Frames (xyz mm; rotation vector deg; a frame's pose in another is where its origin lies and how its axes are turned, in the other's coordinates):
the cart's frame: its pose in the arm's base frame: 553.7 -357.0 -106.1 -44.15 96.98 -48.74
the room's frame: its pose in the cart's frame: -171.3 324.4 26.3 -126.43 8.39 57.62
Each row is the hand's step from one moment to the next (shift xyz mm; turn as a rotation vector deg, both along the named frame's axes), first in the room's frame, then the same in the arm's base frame.
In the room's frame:
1: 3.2 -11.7 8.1 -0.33 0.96 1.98
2: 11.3 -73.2 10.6 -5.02 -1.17 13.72
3: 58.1 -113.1 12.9 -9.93 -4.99 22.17
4: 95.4 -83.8 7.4 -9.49 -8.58 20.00
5: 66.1 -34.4 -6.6 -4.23 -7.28 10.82
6: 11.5 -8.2 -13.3 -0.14 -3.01 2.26
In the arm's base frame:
1: -1.1 6.5 -13.0 -0.75 1.95 0.76
2: 14.1 6.7 -73.2 0.13 14.62 -1.01
3: -12.0 -7.5 -127.0 2.95 24.32 -3.86
4: -53.4 -26.4 -112.4 4.65 22.18 -7.08
5: -41.9 -29.5 -54.5 2.72 11.71 -6.59
6: -2.3 -16.4 -10.0 0.49 2.20 -3.02

